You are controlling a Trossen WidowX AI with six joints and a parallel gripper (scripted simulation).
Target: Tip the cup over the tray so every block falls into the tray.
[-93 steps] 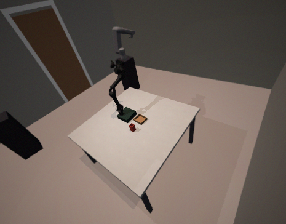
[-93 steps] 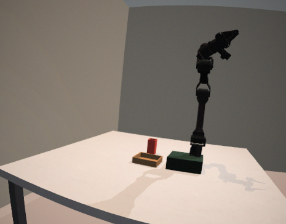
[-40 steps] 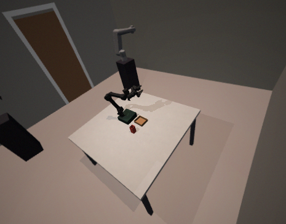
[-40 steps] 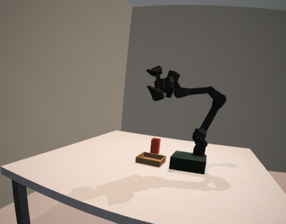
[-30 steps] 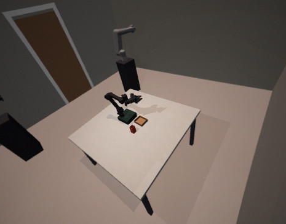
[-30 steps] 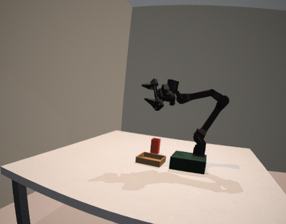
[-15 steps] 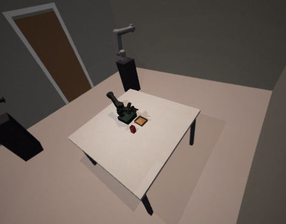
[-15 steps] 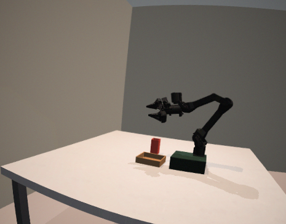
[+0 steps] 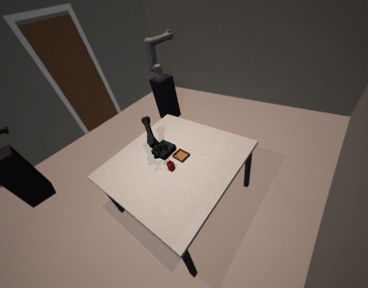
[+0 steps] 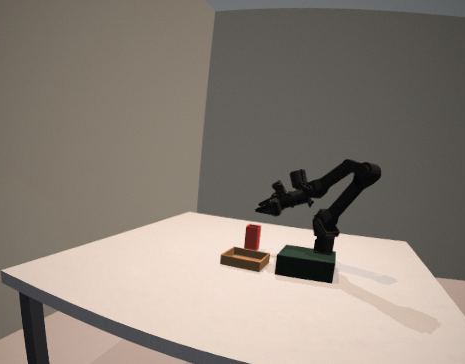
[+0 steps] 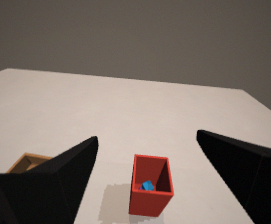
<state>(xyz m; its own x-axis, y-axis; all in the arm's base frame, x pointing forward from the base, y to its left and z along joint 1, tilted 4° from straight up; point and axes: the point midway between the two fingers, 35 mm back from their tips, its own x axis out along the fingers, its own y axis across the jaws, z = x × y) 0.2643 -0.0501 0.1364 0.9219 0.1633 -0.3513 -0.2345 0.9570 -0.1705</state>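
My gripper tip is 14 cm above the blue block, 2 cm to the left of it and 1 cm short of it. Round my gripper tip: red cup (15 cm below, 2 cm to the right, 1 cm ahead); then purple block (15 cm below, 1 cm to the right, 1 cm ahead).
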